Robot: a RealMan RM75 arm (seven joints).
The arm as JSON. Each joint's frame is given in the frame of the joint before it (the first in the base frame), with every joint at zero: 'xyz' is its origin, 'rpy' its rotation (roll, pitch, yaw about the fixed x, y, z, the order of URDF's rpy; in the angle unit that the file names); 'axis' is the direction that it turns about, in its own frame. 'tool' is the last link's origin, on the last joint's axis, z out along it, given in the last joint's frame.
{
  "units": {
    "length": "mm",
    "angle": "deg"
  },
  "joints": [
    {
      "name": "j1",
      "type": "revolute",
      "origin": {
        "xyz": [
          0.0,
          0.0,
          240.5
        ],
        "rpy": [
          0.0,
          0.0,
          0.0
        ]
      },
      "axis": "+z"
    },
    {
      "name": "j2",
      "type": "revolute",
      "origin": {
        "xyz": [
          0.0,
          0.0,
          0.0
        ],
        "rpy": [
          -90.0,
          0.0,
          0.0
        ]
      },
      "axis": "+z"
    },
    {
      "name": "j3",
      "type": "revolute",
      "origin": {
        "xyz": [
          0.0,
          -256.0,
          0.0
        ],
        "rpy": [
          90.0,
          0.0,
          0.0
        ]
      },
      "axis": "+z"
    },
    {
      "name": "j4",
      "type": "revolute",
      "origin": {
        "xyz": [
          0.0,
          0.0,
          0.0
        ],
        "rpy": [
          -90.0,
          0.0,
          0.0
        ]
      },
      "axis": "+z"
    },
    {
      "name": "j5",
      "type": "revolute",
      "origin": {
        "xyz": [
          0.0,
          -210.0,
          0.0
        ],
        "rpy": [
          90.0,
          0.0,
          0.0
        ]
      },
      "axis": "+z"
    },
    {
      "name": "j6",
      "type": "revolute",
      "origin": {
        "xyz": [
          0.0,
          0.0,
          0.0
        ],
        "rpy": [
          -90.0,
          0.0,
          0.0
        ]
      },
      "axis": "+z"
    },
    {
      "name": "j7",
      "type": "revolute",
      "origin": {
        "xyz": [
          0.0,
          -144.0,
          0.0
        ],
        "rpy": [
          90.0,
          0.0,
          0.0
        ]
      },
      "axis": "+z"
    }
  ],
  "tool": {
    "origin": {
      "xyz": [
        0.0,
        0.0,
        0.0
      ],
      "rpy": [
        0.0,
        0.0,
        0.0
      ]
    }
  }
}
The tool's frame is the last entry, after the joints.
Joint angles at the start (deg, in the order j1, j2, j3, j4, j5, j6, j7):
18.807, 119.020, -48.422, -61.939, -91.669, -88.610, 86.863
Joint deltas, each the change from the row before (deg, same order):
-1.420, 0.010, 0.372, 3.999, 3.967, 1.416, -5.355
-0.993, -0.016, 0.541, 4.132, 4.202, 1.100, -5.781
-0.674, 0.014, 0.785, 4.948, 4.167, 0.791, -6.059
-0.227, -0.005, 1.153, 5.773, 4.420, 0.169, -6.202
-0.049, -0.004, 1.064, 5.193, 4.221, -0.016, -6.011
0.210, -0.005, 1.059, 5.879, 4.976, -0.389, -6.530
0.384, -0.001, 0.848, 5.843, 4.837, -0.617, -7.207
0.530, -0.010, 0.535, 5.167, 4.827, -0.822, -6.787
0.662, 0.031, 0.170, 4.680, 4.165, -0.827, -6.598
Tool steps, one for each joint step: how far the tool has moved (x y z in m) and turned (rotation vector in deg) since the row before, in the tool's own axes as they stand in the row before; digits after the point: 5 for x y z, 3 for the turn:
0.01162, -0.00234, -0.00849, 3.121, -3.304, -0.291
0.00942, -0.00288, -0.00835, 3.379, -3.399, -0.874
0.01101, -0.00259, -0.00876, 3.807, -3.163, -0.564
0.01088, -0.00221, -0.00890, 4.137, -3.341, -0.243
0.00846, -0.00224, -0.00823, 4.205, -2.905, -0.827
0.00820, -0.00191, -0.00842, 4.903, -3.108, -0.894
0.00794, -0.00094, -0.00802, 4.967, -2.432, -1.846
0.00559, -0.00088, -0.00660, 4.774, -2.023, -2.242
0.00556, 0.00090, -0.00524, 4.056, -1.103, -2.639

